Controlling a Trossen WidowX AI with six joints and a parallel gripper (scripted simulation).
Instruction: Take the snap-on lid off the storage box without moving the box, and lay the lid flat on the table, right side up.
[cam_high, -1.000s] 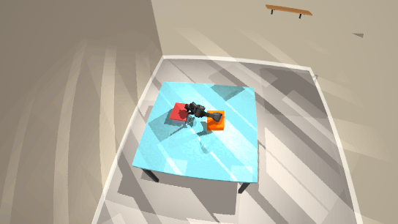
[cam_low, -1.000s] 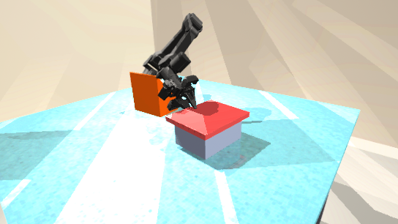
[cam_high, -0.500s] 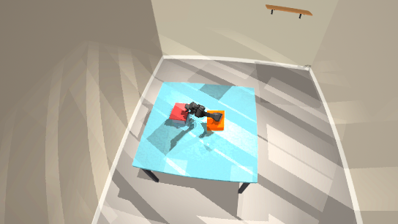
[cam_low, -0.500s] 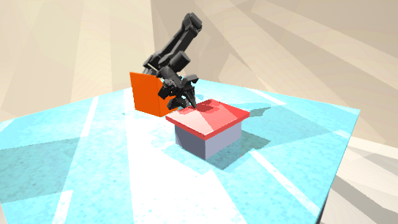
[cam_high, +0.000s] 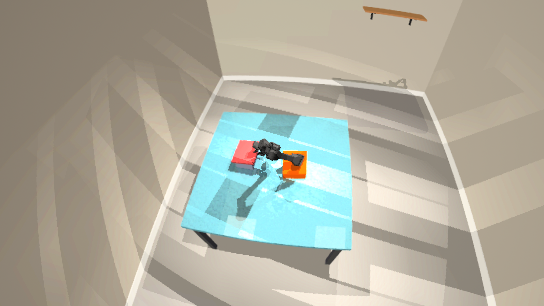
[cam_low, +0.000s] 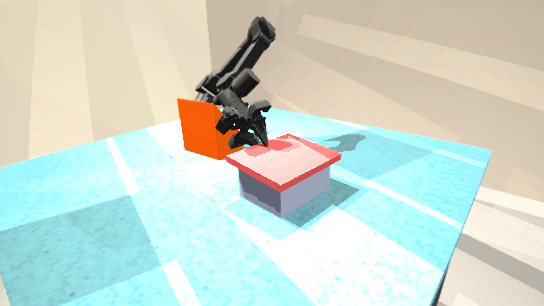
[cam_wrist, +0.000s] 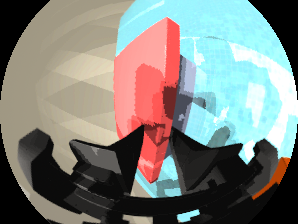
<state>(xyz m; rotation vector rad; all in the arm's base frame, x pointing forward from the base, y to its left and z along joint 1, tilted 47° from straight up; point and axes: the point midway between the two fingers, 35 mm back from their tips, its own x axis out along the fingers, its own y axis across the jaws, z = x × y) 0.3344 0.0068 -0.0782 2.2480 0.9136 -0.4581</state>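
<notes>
My gripper tip is now 8 cm short of the red lid and 1 cm to the left of it. From my gripper tip the other things lie so: grey storage box (8 cm ahead, 5 cm below, 1 cm to the right).
</notes>
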